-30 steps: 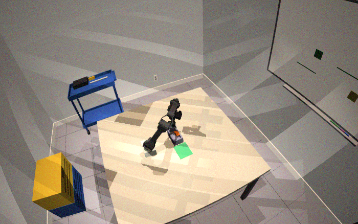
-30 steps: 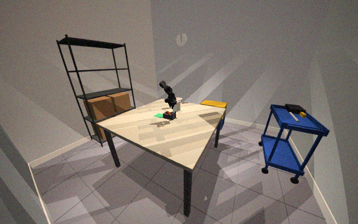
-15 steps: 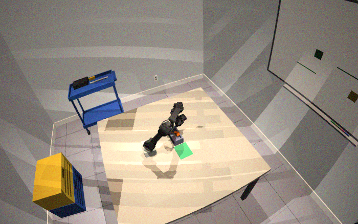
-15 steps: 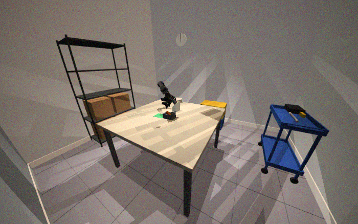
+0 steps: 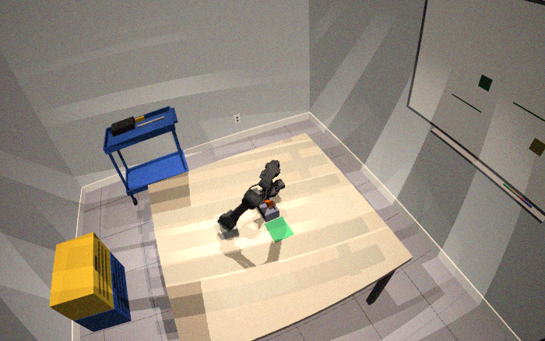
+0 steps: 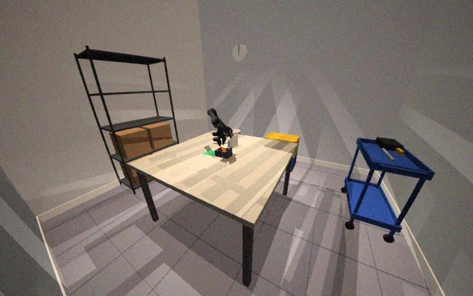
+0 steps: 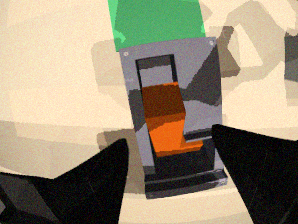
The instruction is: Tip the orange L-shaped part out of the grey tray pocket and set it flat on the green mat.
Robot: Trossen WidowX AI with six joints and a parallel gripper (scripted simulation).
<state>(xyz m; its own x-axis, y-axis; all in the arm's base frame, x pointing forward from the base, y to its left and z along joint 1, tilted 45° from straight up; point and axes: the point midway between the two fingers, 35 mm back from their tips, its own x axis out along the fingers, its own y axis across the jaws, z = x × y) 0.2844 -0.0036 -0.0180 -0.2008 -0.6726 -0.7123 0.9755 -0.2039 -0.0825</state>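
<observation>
My gripper tip is now 7 cm above the orange L-shaped part, 3 cm to the right of it and 1 cm past it. Round my gripper tip: green mat 14 cm to the right, 13 cm below, 3 cm behind.
</observation>
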